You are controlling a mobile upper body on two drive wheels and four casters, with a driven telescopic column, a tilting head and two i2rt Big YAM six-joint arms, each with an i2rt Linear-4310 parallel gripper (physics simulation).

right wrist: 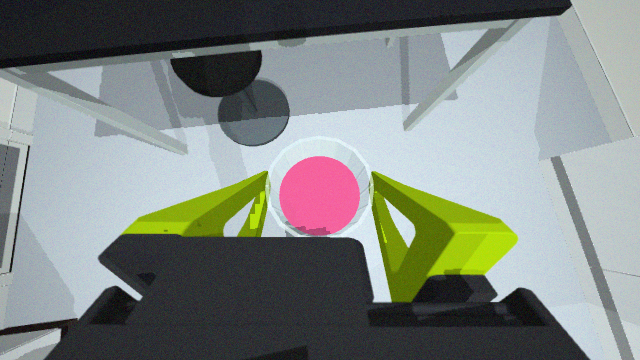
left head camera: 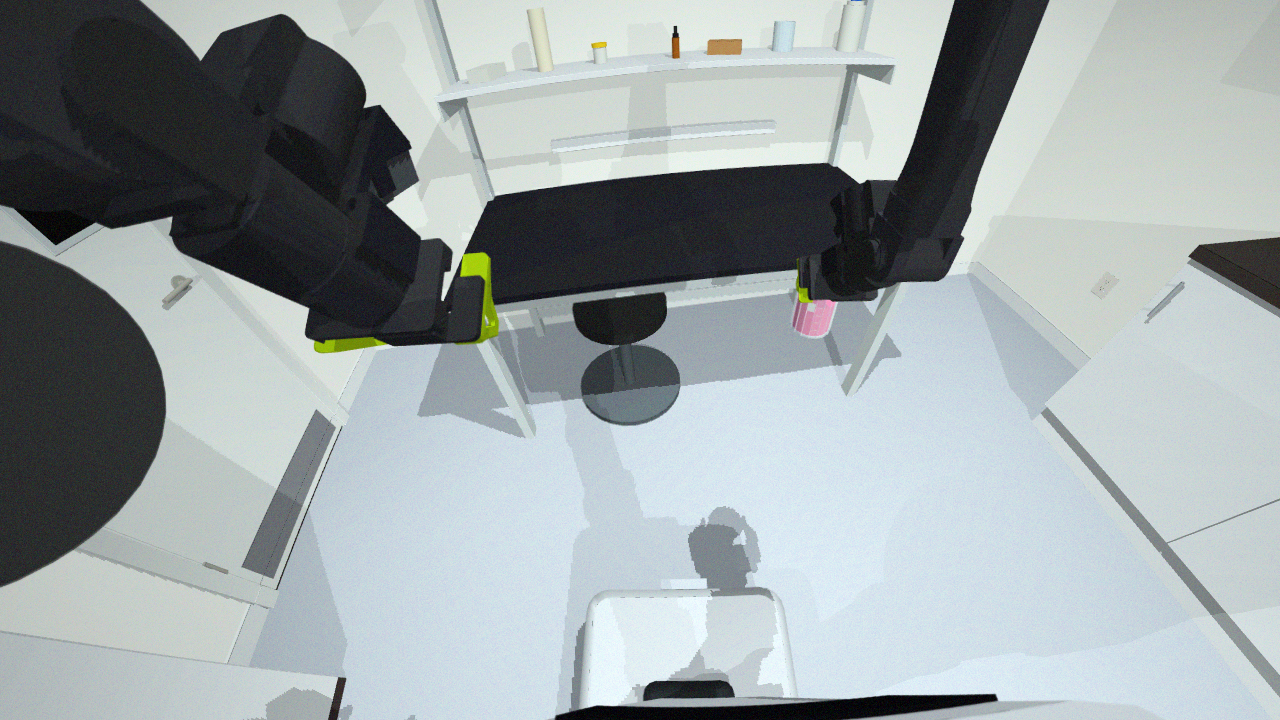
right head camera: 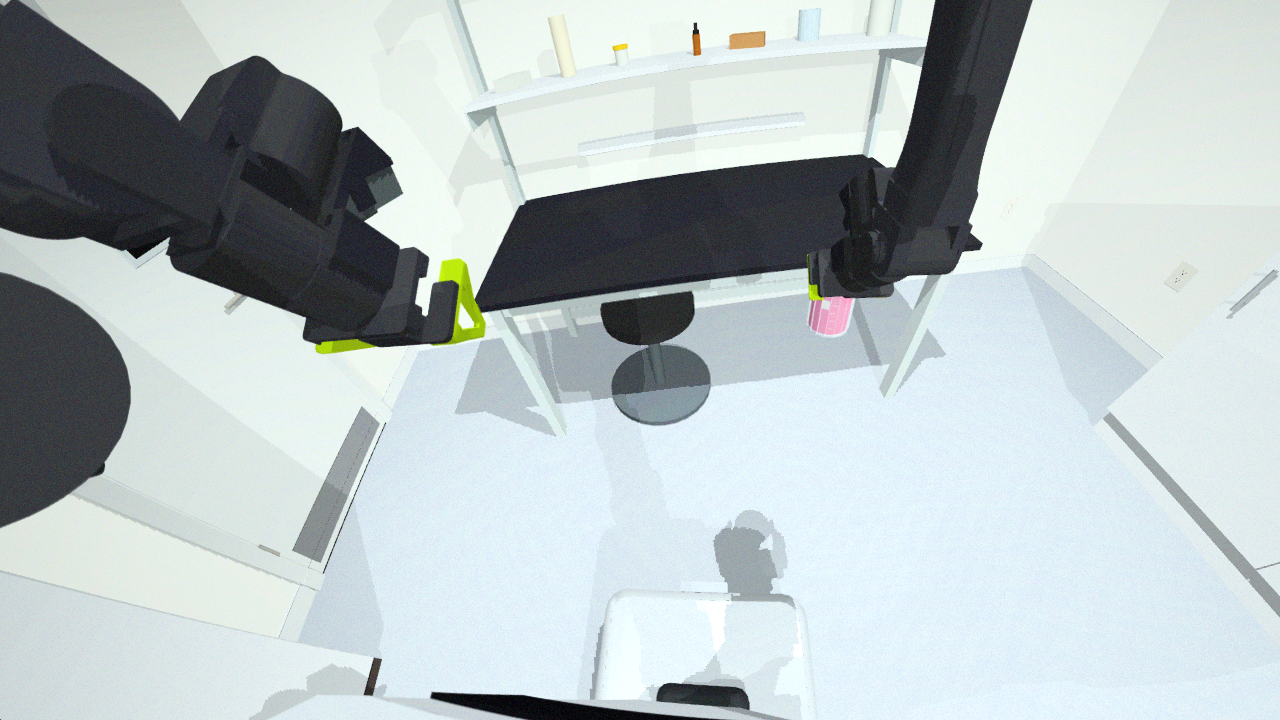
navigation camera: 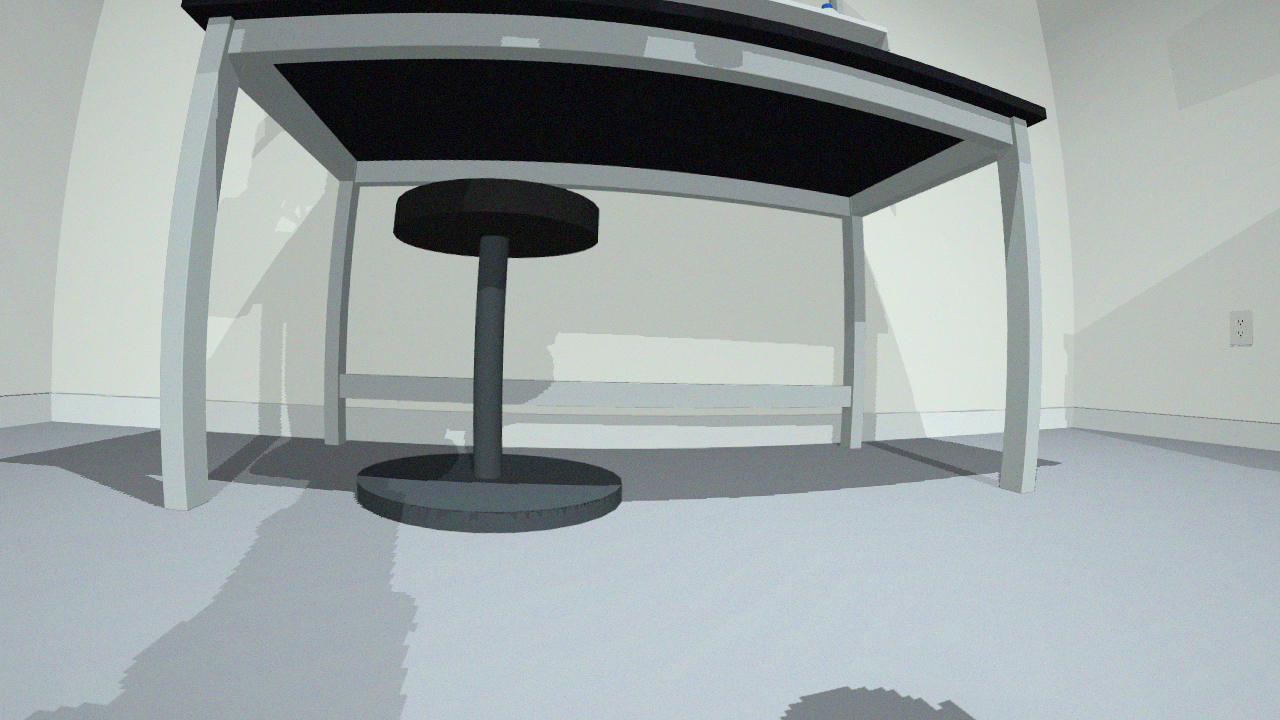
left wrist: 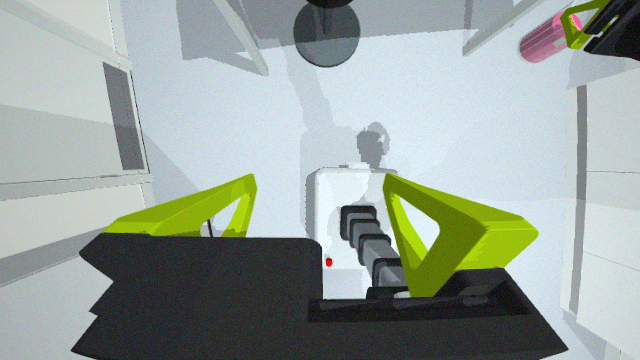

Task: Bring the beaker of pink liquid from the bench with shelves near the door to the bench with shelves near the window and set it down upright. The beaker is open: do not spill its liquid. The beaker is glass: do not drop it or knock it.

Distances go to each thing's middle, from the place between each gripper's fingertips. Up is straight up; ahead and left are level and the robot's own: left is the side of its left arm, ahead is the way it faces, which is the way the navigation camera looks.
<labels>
I see my left gripper 46 cm to the left of the glass beaker of pink liquid [right head camera: 830,317], 27 cm short of it and 21 cm above it.
I see the glass beaker of pink liquid 40 mm below my right hand and 10 mm behind it.
</labels>
